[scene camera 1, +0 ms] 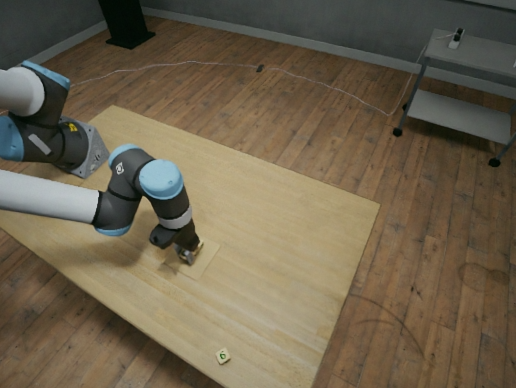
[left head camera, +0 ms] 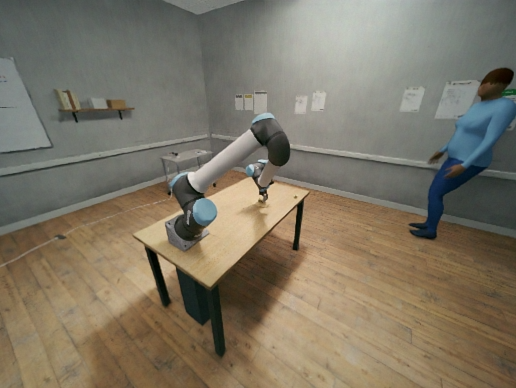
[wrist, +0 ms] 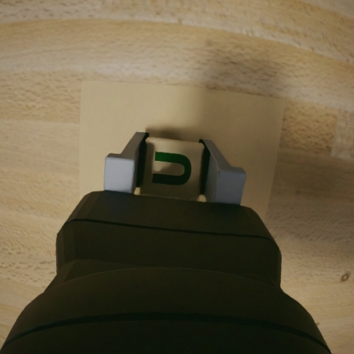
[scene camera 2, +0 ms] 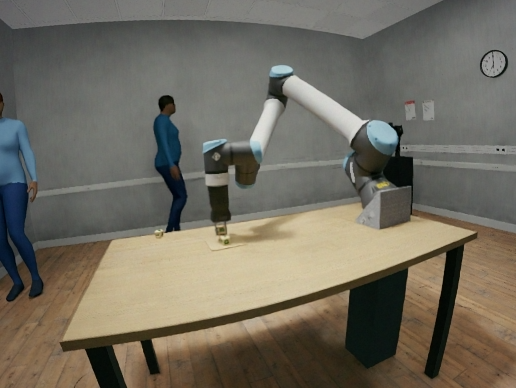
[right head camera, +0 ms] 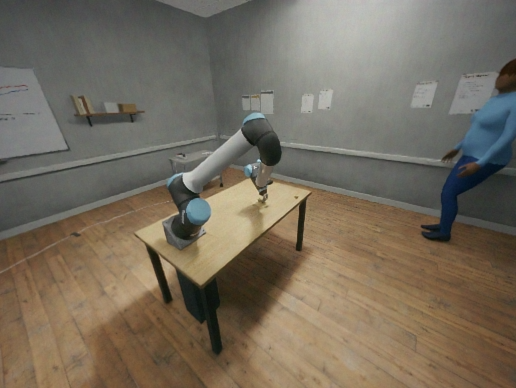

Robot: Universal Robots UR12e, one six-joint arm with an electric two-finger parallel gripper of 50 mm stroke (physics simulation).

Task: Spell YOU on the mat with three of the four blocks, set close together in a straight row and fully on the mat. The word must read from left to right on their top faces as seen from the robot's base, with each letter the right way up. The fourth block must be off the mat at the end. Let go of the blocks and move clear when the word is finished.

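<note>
My gripper [wrist: 171, 153] [scene camera 2: 220, 229] [scene camera 1: 187, 255] [left head camera: 263, 197] [right head camera: 263, 196] is shut on the U block [wrist: 171, 192], low over the pale mat [wrist: 110, 110] [scene camera 1: 206, 263] [scene camera 2: 215, 246]. The U lies sideways in the wrist view, its open end to the left. A block [scene camera 2: 225, 240] with green marks stands on the mat close to the fingers in scene camera 2. A pale block edge [scene camera 1: 200, 245] shows behind the fingers in scene camera 1. How the blocks touch is hidden by the gripper. A block with a green 6-like mark [scene camera 1: 223, 356] [scene camera 2: 159, 233] [left head camera: 295, 196] [right head camera: 296, 197] lies off the mat.
The wooden table [scene camera 1: 280, 225] [scene camera 2: 300, 270] carries the arm's base [scene camera 2: 390, 207] at one end. The marked block off the mat lies near a table edge. A grey trolley [scene camera 1: 457, 112] stands on the floor away from the table. Two people [scene camera 2: 169, 140] [scene camera 2: 15, 165] stand beyond the table.
</note>
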